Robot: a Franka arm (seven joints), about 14 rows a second.
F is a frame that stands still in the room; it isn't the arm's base.
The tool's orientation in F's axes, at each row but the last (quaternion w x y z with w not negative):
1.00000 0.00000 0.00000 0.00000
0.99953 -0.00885 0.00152 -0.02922
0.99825 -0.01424 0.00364 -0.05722
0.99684 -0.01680 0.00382 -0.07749
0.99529 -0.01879 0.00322 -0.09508
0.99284 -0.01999 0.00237 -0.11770
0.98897 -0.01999 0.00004 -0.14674
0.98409 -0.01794 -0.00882 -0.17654
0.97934 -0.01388 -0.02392 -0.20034
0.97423 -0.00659 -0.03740 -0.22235
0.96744 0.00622 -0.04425 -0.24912
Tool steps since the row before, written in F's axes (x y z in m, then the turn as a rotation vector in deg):
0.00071 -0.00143 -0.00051 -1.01 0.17 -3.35
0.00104 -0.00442 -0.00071 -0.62 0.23 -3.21
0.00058 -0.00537 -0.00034 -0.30 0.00 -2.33
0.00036 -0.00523 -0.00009 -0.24 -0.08 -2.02
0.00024 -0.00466 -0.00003 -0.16 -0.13 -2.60
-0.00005 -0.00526 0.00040 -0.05 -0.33 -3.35
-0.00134 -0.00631 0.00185 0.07 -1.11 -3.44
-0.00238 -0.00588 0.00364 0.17 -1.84 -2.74
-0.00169 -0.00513 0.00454 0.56 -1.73 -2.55
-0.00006 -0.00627 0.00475 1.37 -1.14 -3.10
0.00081 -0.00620 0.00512 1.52 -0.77 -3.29
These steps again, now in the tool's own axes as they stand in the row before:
0.00071 -0.00143 -0.00051 -1.01 0.17 -3.35
0.00130 -0.00434 -0.00078 -0.62 0.25 -3.21
0.00119 -0.00526 -0.00049 -0.28 0.03 -2.33
0.00116 -0.00511 -0.00026 -0.21 -0.05 -2.02
0.00112 -0.00453 -0.00020 -0.13 -0.06 -2.60
0.00118 -0.00514 0.00019 0.03 -0.20 -3.36
0.00056 -0.00650 0.00159 0.37 -0.90 -3.48
-0.00010 -0.00645 0.00344 0.73 -1.58 -2.81
0.00070 -0.00546 0.00441 1.06 -1.33 -2.63
0.00302 -0.00566 0.00456 1.49 -0.44 -3.22
0.00412 -0.00487 0.00497 1.43 -0.05 -3.42

